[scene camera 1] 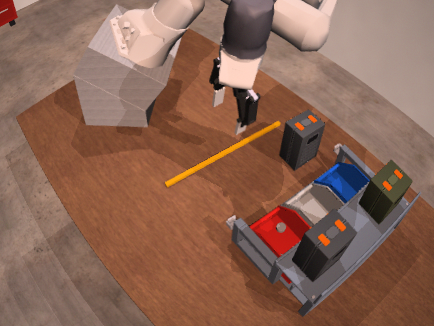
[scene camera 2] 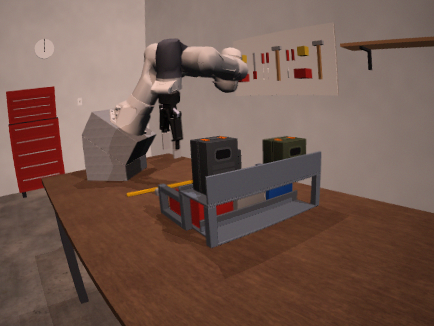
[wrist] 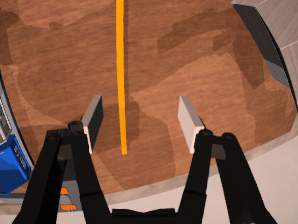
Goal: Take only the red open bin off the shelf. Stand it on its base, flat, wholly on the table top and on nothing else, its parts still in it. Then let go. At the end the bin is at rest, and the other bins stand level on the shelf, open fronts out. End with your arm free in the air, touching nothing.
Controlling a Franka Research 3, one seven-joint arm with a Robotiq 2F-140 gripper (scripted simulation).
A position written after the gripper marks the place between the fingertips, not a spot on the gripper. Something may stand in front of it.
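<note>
Scene camera 1 shows the gripper (scene camera 1: 228,117) and a blue bin (scene camera 1: 345,181). The gripper is also visible at (scene camera 2: 171,153) and at (wrist: 140,106).
</note>
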